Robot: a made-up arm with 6 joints.
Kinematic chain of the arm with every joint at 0, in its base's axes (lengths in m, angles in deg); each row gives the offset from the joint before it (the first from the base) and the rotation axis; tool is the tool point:
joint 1: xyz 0 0 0.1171 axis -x
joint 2: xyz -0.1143 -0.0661 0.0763 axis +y
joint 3: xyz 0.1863 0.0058 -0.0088 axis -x
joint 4: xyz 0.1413 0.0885 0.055 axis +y
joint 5: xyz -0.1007 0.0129 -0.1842 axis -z
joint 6: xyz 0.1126 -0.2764 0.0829 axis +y
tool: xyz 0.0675 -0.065 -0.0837
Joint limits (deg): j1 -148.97..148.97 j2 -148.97..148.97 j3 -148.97..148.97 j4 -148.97..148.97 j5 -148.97..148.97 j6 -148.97..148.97
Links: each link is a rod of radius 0.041 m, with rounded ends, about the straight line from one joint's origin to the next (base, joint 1, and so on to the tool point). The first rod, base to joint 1, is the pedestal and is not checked.
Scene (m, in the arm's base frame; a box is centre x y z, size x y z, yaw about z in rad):
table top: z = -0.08
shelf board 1: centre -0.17 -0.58 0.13 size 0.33 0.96 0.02 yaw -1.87
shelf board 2: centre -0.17 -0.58 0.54 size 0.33 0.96 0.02 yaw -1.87
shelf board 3: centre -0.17 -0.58 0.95 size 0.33 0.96 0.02 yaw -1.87
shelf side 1: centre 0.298 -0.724 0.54 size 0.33 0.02 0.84 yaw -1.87
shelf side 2: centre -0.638 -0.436 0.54 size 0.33 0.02 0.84 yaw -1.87
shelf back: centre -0.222 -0.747 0.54 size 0.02 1 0.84 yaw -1.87
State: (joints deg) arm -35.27 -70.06 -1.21 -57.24 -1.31 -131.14
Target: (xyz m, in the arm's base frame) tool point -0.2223 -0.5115 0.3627
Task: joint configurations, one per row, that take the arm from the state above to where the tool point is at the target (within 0.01 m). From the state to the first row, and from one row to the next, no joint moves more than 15 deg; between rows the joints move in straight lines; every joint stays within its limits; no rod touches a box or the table.
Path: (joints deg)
1: -37.72 -76.20 -0.44 -54.37 -10.06 -125.70
2: -40.18 -82.35 0.33 -51.49 -18.82 -120.26

